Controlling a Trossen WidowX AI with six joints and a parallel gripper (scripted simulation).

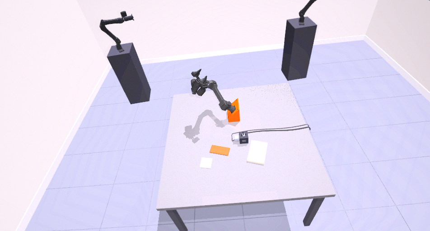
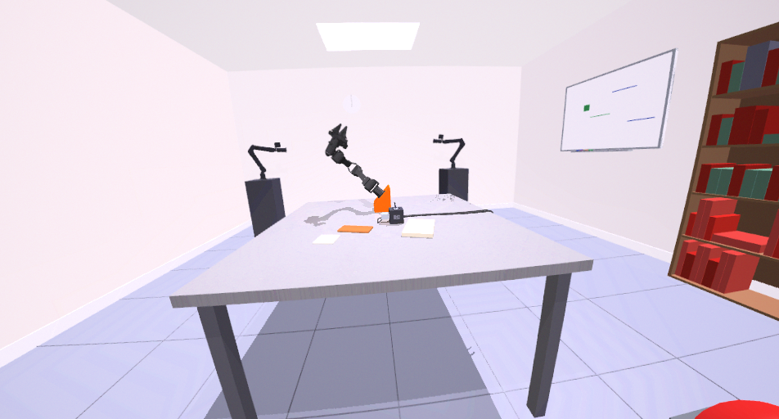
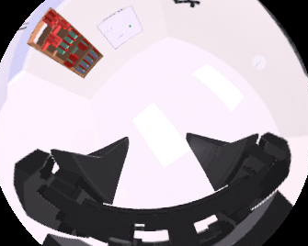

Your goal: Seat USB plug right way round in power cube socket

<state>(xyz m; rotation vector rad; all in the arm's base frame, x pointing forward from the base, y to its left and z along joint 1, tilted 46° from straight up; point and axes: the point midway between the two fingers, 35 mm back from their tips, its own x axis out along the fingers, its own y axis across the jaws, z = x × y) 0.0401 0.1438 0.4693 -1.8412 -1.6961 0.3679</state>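
The USB plug lies 310 mm ahead of my gripper tip, 250 mm to the left of it and 480 mm below it. From my gripper tip the other things lie so: orange card: 380 mm ahead, 20 mm to the left, 570 mm below; white card: 480 mm ahead, 110 mm to the right, 570 mm below; notepad: 460 mm ahead, 330 mm to the left, 560 mm below.
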